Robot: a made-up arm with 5 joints. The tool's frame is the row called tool. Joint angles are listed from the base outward. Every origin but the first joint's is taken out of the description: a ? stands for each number. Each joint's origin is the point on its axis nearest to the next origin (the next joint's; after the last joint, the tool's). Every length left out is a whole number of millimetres.
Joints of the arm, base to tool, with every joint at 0 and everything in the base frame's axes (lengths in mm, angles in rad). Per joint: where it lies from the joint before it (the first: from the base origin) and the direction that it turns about. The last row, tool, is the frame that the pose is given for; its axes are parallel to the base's.
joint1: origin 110 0 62 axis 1 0 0
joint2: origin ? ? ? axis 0 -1 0
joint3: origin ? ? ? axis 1 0 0
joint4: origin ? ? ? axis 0 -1 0
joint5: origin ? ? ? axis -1 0 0
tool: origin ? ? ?
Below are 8 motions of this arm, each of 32 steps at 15 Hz.
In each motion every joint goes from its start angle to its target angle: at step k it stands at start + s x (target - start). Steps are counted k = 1, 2, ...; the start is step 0. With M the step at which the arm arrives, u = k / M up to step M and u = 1 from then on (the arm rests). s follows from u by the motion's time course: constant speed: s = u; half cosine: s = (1 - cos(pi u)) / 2; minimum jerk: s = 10 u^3 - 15 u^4 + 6 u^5.
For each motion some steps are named. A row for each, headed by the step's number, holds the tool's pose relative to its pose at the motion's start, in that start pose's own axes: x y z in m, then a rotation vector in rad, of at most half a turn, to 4 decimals.
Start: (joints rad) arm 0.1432 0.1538 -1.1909 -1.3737 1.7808
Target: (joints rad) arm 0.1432 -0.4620 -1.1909 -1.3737 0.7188
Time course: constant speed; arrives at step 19
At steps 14, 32:
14: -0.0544 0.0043 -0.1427 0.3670 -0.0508 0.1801
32: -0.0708 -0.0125 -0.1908 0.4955 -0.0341 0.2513

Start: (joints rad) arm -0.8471 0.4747 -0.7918 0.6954 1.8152
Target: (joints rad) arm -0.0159 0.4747 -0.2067 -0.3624 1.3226
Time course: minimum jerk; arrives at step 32
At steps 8, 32:
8: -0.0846 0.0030 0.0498 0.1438 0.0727 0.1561
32: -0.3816 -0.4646 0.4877 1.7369 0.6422 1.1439

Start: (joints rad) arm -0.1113 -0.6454 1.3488 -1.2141 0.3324
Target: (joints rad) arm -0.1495 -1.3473 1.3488 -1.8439 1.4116
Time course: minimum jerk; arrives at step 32
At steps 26, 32:
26: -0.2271 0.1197 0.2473 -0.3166 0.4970 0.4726
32: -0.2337 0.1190 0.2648 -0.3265 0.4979 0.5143

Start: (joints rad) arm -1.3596 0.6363 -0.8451 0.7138 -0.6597
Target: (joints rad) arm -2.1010 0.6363 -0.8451 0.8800 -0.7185
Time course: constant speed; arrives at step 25
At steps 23, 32:
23: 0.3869 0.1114 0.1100 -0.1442 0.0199 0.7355
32: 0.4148 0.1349 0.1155 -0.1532 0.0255 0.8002

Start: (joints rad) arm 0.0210 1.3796 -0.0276 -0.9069 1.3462
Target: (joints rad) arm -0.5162 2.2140 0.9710 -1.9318 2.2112
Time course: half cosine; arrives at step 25
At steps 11, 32:
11: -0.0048 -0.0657 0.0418 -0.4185 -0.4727 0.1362
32: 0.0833 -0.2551 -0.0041 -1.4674 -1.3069 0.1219

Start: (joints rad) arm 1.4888 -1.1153 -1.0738 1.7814 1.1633
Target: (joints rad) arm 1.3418 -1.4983 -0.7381 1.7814 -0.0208
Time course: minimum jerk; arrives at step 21
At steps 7, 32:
7: -0.0190 0.0133 0.0291 0.2899 0.0921 0.0216
32: -0.0765 0.0131 0.1633 1.3073 0.5086 -0.0959

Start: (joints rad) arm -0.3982 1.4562 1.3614 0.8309 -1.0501
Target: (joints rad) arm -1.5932 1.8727 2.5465 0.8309 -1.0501
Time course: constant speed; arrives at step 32
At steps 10, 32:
10: -0.1324 0.0477 -0.1760 0.3361 0.0436 -0.4037
32: -0.3127 0.2455 -0.3439 0.6757 -0.1297 -1.6074

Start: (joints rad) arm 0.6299 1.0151 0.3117 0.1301 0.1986
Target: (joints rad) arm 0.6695 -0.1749 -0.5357 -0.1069 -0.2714
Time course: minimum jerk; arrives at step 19
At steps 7, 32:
7: -0.1577 -0.0999 0.0109 -0.0988 0.3724 0.0019
32: -0.3905 -0.3320 0.3645 -0.3359 1.4125 0.0763

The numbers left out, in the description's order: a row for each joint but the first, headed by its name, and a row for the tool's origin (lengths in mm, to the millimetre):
joint2: 0 -295 208
joint3: 15 0 45
joint4: 0 16 -40
joint5: -3 0 -381
tool: 0 20 -46

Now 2 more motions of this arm.
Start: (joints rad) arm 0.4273 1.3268 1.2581 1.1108 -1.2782
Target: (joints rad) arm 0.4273 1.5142 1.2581 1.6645 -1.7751
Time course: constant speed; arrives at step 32
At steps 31, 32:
31: 0.1882 0.1110 -0.0221 0.6391 0.0027 0.6016
32: 0.1931 0.1162 -0.0218 0.6591 0.0061 0.6215

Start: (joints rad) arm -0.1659 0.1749 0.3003 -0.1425 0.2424
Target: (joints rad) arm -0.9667 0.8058 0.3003 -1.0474 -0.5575
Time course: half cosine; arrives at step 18
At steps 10, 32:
10: -0.0812 -0.0618 0.1052 -0.0435 0.2184 0.0700
32: -0.1301 -0.0781 0.2098 -0.1060 0.3771 -0.0141

